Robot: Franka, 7 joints.
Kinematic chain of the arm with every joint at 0, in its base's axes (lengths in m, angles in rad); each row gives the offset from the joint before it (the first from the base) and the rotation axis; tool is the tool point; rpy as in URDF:
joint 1: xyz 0 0 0.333 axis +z
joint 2: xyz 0 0 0 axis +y
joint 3: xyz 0 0 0.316 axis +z
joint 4: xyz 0.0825 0 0 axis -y
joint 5: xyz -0.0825 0 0.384 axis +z
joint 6: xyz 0 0 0 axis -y
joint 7: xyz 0.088 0 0 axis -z
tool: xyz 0 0 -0.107 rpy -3.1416 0 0
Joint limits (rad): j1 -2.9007..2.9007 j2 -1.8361..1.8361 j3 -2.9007..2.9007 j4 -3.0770..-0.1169 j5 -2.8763..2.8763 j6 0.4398..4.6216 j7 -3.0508..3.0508
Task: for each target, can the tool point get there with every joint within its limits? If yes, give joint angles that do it. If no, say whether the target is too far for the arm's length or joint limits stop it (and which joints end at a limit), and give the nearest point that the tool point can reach.
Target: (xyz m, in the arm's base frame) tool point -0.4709 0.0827 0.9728
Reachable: yes | joints -0.5058 -1.3283 -0.2893 -1.2575 0.0760 2.7534 1.1087
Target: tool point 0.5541 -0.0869 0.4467
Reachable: yes | joints -2.0143 -1.5128 1.1839 -2.0545 1.5321 1.5771 -0.3166
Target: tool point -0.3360 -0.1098 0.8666
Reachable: yes | joints -2.4566 -0.6493 -0.1350 -1.9807 -2.2664 1.9890 -1.7893
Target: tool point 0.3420 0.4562 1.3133
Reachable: no: too far | nearest point 0.2587 0.3451 1.0746 | short by 0.276 m
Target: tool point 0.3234 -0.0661 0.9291
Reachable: yes | joints -2.2788 -0.3223 1.8816 -0.6293 1.9708 4.2783 0.6091
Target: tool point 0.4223 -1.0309 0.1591
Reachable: no: too far | nearest point 0.3213 -0.7844 0.2007 | short by 0.270 m
